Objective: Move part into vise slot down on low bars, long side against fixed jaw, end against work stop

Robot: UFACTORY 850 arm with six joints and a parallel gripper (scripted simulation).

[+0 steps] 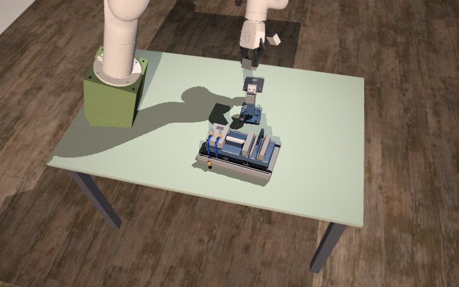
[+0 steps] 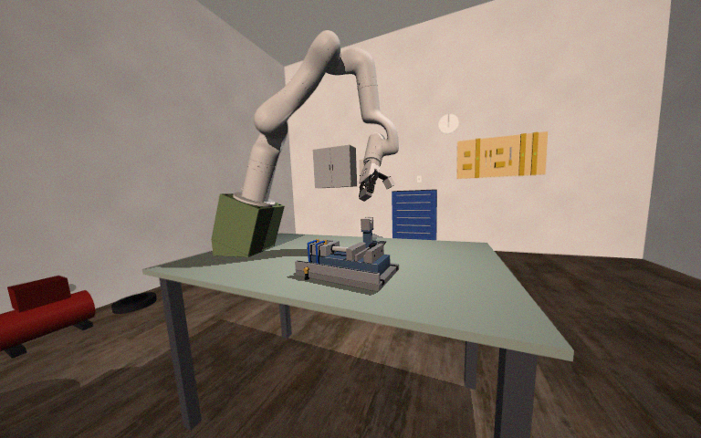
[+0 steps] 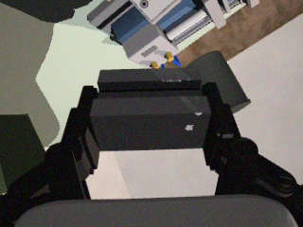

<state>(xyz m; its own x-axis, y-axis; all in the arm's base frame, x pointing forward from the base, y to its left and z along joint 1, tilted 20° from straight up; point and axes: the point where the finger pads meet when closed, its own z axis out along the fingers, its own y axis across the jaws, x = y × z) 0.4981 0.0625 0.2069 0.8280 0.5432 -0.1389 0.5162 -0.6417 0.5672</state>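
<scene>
Right now my hand is 210 mm above the blue post, 50 mm to the left of it and 10 mm short of it. Also, from my hand: part 10 mm below; dark infeed plate 270 mm below, 150 mm to the left, 10 mm ahead; work stop 230 mm to the right, 180 mm below, 70 mm ahead.
</scene>
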